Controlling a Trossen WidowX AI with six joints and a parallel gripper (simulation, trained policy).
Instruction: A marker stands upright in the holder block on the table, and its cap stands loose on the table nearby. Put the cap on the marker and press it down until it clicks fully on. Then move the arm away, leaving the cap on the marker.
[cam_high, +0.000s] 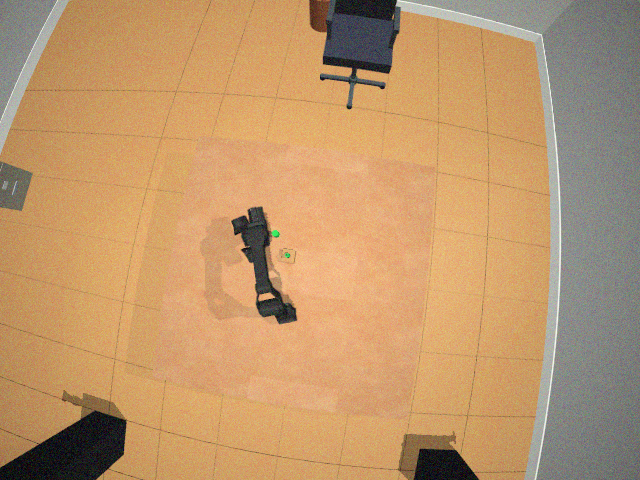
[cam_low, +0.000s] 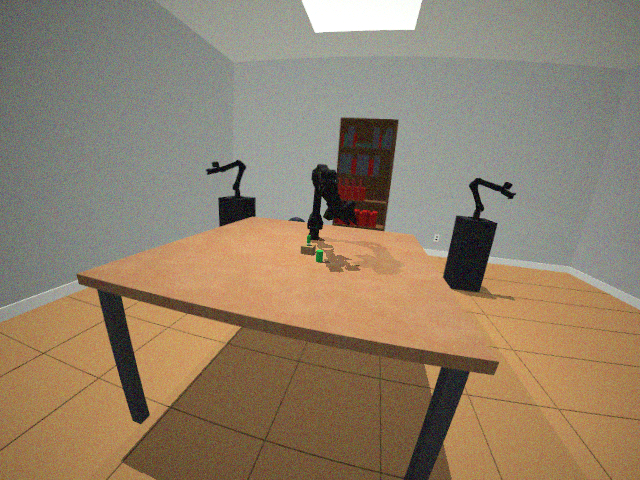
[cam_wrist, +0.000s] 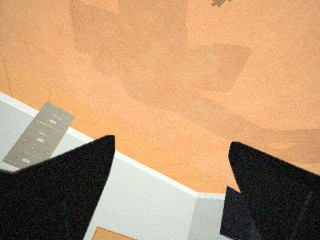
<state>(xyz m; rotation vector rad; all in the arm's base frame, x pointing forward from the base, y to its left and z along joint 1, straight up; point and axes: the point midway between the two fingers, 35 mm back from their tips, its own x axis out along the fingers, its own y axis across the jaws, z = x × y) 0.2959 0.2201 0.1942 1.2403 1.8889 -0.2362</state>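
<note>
The green cap lies 140 mm below my gripper tip, 130 mm to the right of it and 80 mm ahead of it. Round my gripper tip: tan holder block 200 mm to the right, 150 mm below, 20 mm behind.
</note>
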